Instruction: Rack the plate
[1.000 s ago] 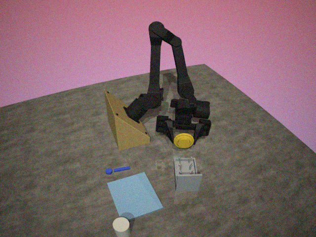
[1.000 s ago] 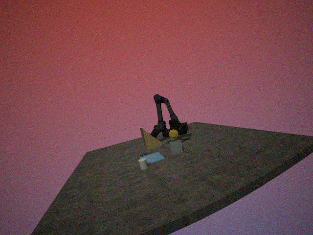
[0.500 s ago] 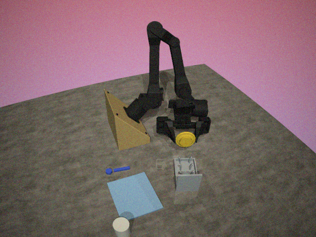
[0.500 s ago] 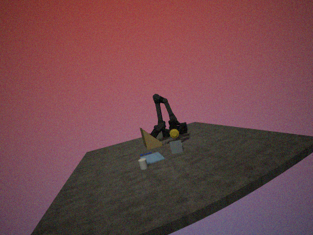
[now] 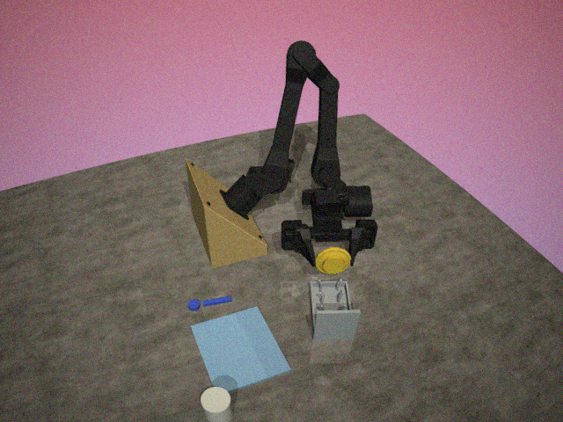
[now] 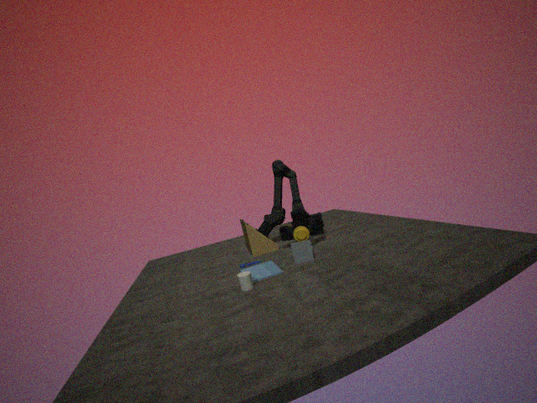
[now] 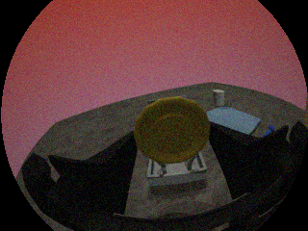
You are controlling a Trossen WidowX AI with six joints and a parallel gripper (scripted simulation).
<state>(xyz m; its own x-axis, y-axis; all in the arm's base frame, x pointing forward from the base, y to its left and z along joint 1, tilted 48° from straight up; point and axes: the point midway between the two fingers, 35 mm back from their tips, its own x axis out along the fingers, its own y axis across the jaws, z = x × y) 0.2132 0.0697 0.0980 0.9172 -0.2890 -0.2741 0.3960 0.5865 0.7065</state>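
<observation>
Right now my gripper tip is 50 mm short of the grey dish rack, 50 mm above it and 20 mm to the left of it. The rest, counted from my gripper tip: blue spoon 230 mm to the right, 70 mm below, 60 mm behind; then yellow plate 10 mm behind; then light blue mat 210 mm to the right, 70 mm below, 50 mm ahead.
</observation>
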